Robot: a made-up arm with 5 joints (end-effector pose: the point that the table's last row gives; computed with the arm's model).
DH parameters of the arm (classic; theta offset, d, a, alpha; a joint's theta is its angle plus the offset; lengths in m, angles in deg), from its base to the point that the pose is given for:
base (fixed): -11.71 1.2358 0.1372 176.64
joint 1: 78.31 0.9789 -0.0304 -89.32
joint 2: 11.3 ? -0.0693 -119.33
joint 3: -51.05 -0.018 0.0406 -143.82
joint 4: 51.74 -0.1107 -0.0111 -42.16
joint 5: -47.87 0 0.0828 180
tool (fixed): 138.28 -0.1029 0 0
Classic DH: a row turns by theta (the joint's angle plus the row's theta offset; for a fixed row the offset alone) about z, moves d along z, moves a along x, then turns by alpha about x.
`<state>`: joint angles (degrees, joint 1 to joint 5).
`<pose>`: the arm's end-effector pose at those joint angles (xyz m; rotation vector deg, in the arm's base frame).
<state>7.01 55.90 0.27 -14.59 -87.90</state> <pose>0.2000 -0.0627 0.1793 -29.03 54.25 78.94</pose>
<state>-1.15 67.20 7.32 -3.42 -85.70</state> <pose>0.2004 -0.0636 0.1901 -45.47 54.09 82.33</pose>
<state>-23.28 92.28 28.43 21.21 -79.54</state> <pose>0.2005 -0.0496 0.2141 -78.06 43.90 94.83</pose>
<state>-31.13 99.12 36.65 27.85 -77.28</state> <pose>0.1994 -0.0424 0.2197 -84.85 39.17 99.86</pose>
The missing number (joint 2, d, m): -0.0456
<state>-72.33 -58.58 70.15 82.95 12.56</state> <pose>0.0343 -0.0382 0.3124 74.43 61.73 14.59</pose>
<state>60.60 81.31 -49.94 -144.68 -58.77</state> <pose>0.1138 -0.0689 0.1630 70.04 81.37 -18.30</pose>
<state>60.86 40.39 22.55 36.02 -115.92</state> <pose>0.2470 -0.1567 0.2292 -23.76 28.29 48.58</pose>
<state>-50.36 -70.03 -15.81 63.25 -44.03</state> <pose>0.0873 -0.0406 0.2779 40.97 -1.85 12.25</pose>
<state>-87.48 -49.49 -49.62 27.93 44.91</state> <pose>-0.0535 -0.0247 0.3126 6.12 12.15 -24.08</pose>
